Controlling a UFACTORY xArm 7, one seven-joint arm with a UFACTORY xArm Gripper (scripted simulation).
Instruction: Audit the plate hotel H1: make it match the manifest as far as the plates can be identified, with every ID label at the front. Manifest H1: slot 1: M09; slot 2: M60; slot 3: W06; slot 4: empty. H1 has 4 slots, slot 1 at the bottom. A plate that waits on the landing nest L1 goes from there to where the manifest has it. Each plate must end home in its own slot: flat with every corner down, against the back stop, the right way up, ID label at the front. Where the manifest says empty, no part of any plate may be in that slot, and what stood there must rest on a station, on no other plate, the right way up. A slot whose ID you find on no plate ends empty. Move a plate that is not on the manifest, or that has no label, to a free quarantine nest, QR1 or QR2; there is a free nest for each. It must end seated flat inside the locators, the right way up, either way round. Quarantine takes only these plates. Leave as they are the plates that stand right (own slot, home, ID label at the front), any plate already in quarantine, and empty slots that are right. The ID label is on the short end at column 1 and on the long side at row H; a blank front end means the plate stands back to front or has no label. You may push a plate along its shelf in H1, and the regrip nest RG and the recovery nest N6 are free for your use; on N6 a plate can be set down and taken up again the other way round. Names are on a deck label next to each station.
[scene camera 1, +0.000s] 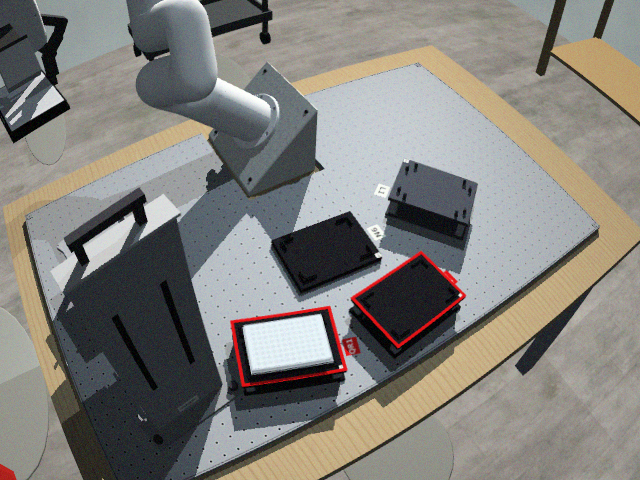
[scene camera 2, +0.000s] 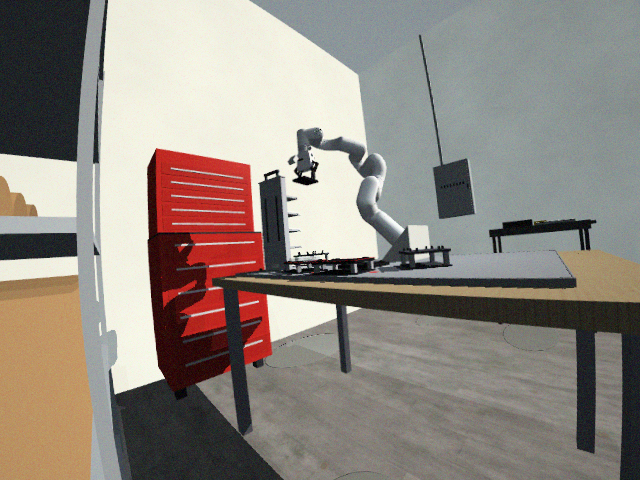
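Note:
My gripper (scene camera 1: 24, 97) visible. White well plate (scene camera 1: 300, 342), black nest N6 (scene camera 1: 331, 250) likewise in sight.

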